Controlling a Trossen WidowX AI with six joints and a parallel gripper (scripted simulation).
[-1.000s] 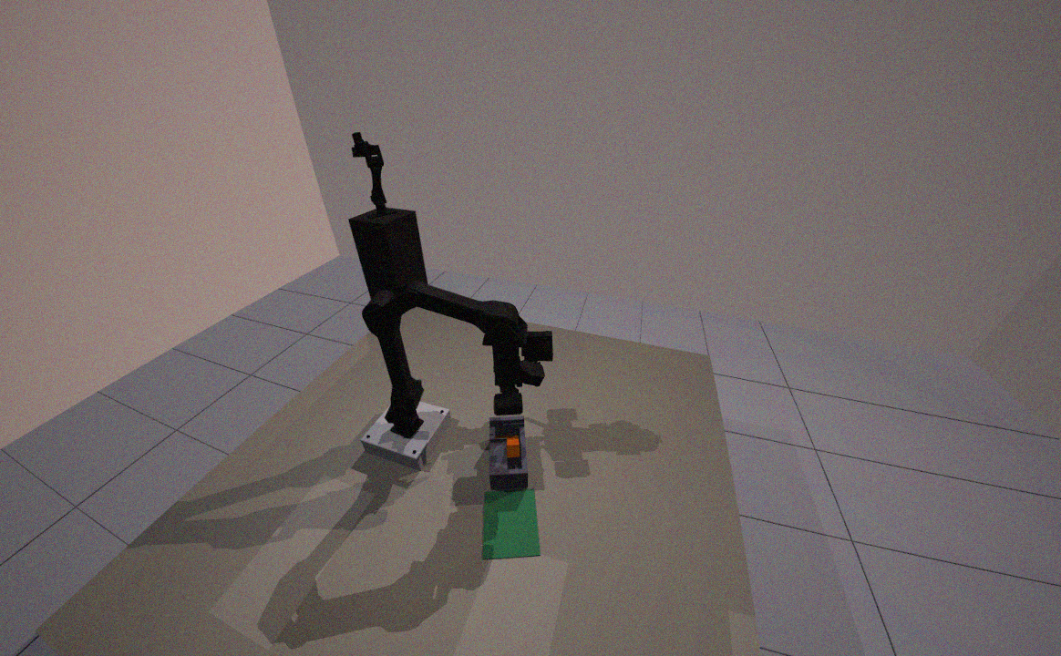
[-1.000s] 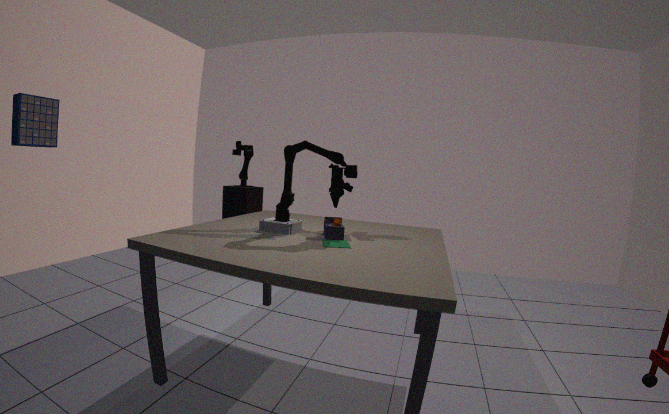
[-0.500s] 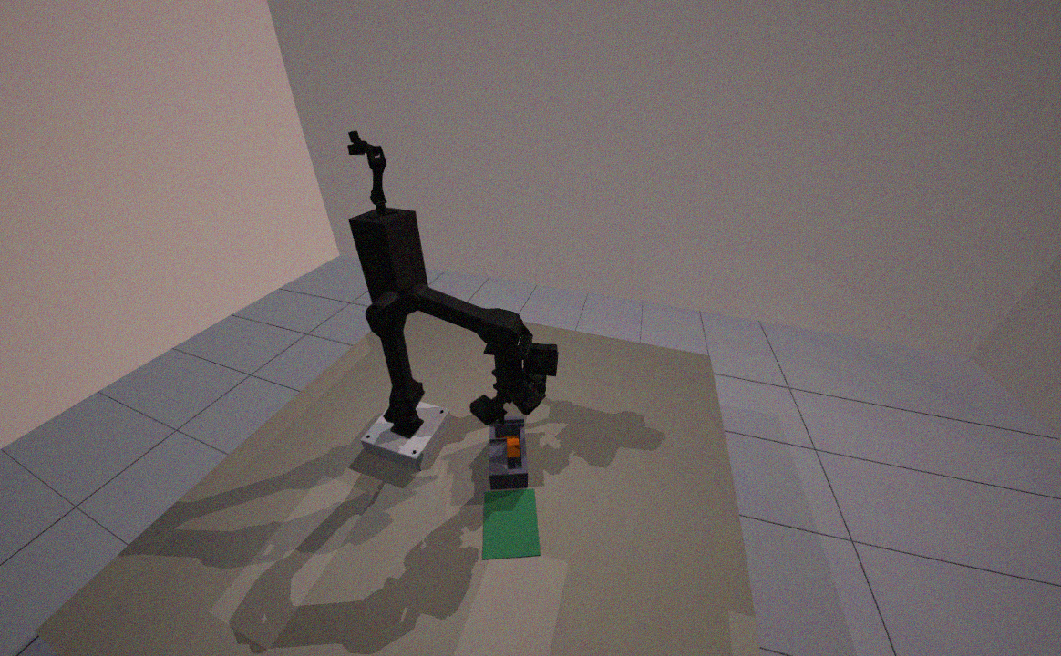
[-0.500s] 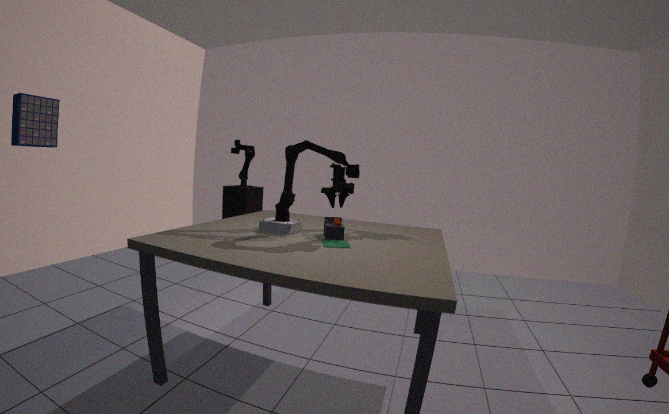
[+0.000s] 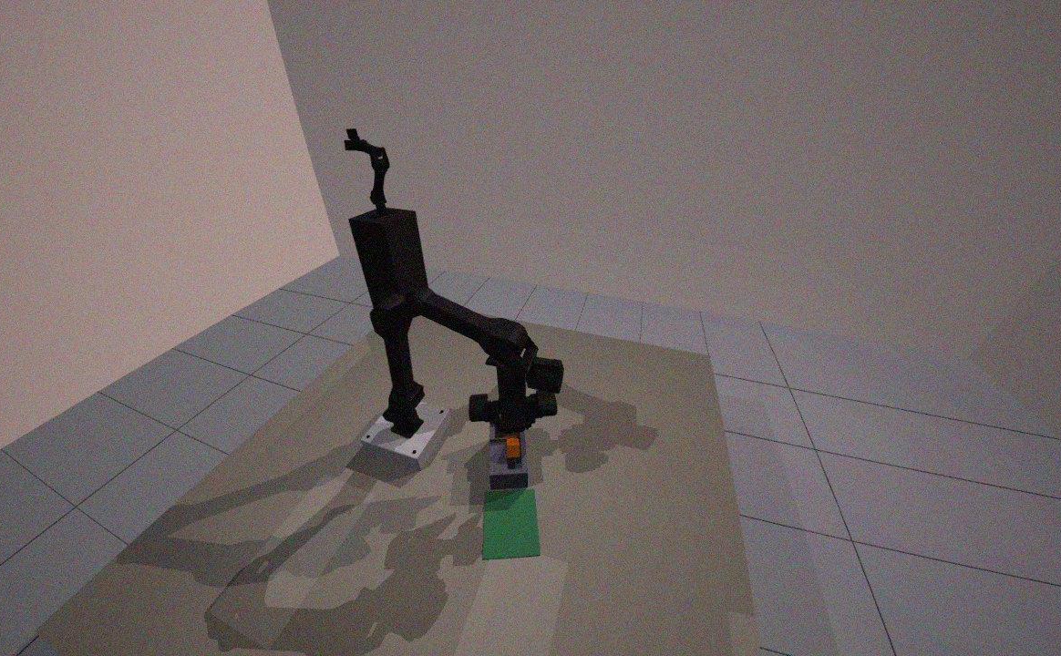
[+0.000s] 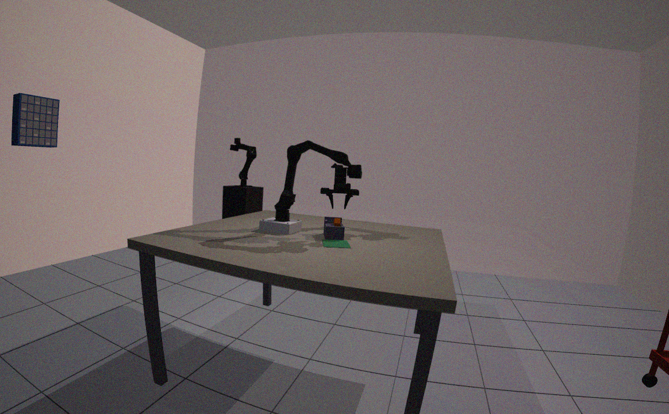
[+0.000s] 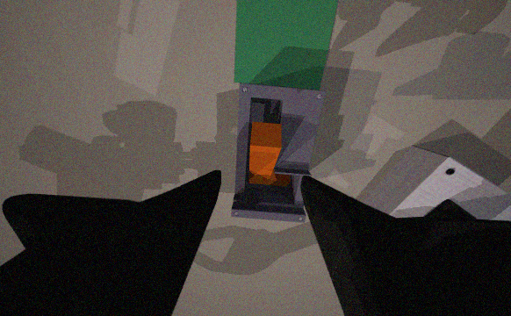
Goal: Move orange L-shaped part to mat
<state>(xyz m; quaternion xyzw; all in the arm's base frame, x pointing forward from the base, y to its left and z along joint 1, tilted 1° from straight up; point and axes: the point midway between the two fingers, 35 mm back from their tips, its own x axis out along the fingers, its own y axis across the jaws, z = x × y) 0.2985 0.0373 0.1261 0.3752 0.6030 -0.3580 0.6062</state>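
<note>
My gripper tip is 30 mm past the orange L-shaped part, 20 mm to the right of it and 100 mm above it. The rest, counted from my gripper tip: green mat 50 mm ahead, 140 mm to the right, 160 mm below.
</note>
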